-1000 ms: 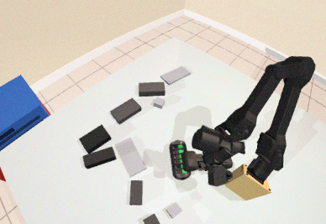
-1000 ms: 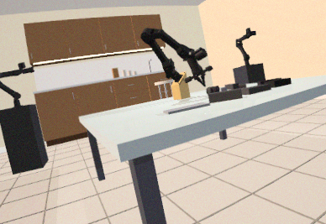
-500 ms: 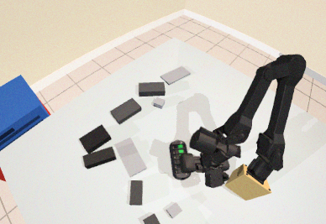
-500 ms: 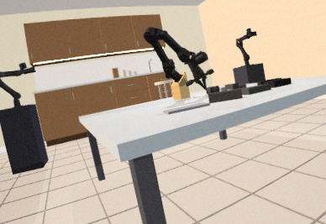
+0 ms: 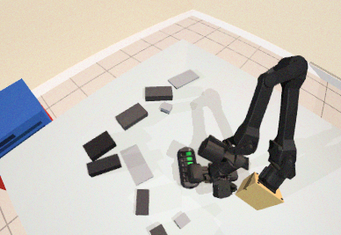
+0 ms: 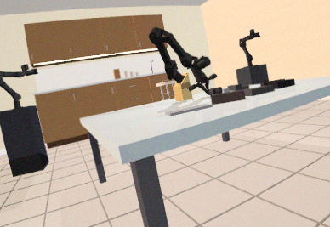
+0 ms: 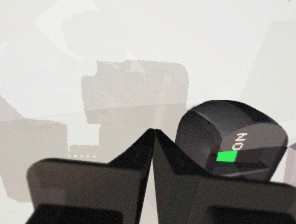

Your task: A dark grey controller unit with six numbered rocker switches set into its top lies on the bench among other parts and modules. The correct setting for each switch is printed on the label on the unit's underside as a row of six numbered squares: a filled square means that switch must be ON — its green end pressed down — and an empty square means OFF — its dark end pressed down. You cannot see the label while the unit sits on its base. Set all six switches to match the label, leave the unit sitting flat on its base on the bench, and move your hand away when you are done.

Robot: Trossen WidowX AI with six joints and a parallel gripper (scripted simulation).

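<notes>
Now: the pale block 15 cm to the left of my gripper tip and 5 cm behind it. Round my gripper tip: pale plate 21 cm ahead, 14 cm to the left, 1 cm below.
</notes>
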